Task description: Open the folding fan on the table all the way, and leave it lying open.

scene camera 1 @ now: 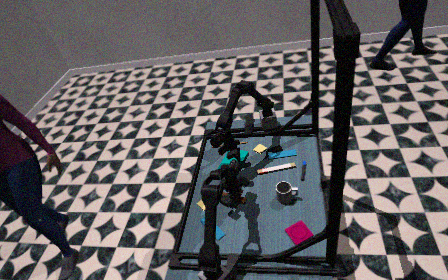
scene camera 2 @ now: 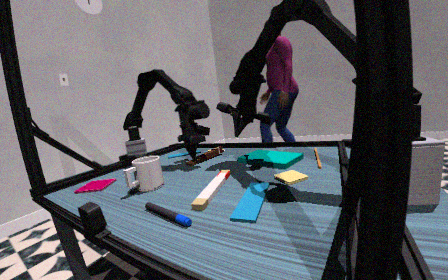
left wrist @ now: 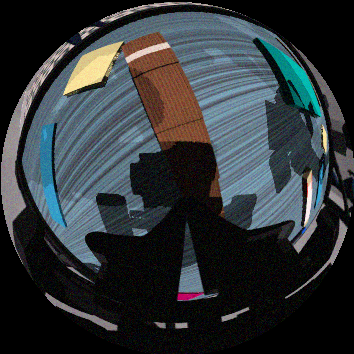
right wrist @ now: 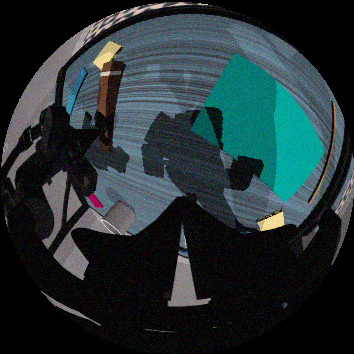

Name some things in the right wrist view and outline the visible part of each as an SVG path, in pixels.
My left gripper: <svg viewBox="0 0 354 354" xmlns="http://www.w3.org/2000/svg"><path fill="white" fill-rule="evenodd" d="M52 103L41 110L39 115L39 125L43 126L41 128L42 134L41 138L36 141L36 151L32 153L36 172L42 185L46 182L49 185L52 182L50 178L61 169L63 172L66 171L66 165L68 165L72 182L82 196L89 196L95 191L97 172L83 155L99 135L100 130L98 128L73 128L69 124L70 116L66 112L65 106L56 106L55 103Z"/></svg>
My right gripper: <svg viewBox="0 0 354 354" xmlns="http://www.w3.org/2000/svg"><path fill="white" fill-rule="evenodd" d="M341 218L328 206L318 221L318 230L305 249L296 258L287 244L296 230L295 224L288 223L271 229L242 233L215 218L188 196L176 196L155 220L134 235L105 233L84 227L72 229L70 234L74 243L88 260L83 273L83 280L66 270L51 255L34 230L34 217L22 200L19 200L7 213L7 229L19 259L36 286L56 301L79 311L93 320L91 321L55 306L85 330L109 342L137 351L154 354L201 354L229 348L248 341L271 329L294 312L316 289L331 267L340 238ZM298 294L295 302L282 308L281 303ZM181 225L183 226L196 299L210 298L206 304L168 306L167 300L171 299Z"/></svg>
A folding fan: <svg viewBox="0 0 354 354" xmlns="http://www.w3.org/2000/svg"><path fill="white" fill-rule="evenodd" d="M118 60L103 63L98 83L96 126L100 130L99 148L108 153L112 151L111 127L113 126L117 85L124 62Z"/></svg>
A teal book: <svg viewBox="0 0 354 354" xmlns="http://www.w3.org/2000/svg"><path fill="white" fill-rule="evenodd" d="M234 52L189 130L210 141L235 158L260 178L285 202L312 172L324 152L323 147L306 114L284 87L256 64Z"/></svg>
